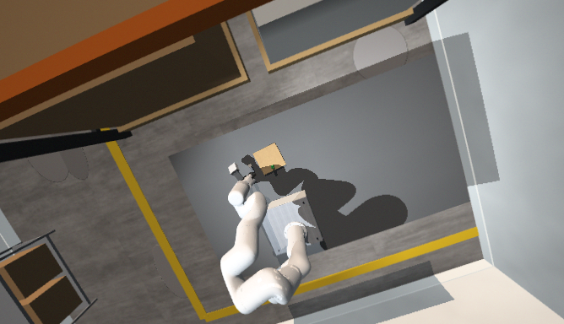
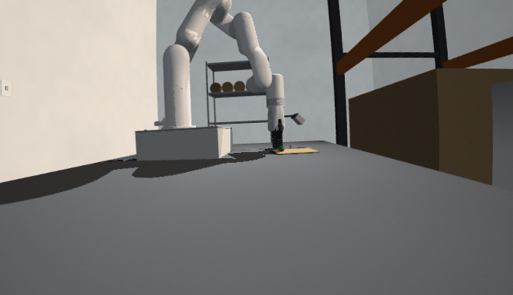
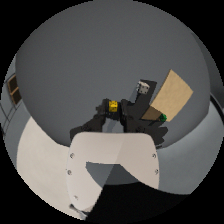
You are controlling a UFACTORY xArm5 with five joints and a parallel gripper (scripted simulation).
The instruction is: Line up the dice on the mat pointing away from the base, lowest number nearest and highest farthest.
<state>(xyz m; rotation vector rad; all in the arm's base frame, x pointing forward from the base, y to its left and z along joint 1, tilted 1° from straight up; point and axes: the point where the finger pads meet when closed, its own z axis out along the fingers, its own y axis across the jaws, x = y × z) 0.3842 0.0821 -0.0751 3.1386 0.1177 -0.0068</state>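
Right now the yellow die is 10 mm below my hand. From my hand the other things lie so: green die: 20 mm behind, 150 mm to the right, 10 mm below; white die: 50 mm ahead, 50 mm to the right, 10 mm below; tan mat: 30 mm ahead, 160 mm to the right, 20 mm below.
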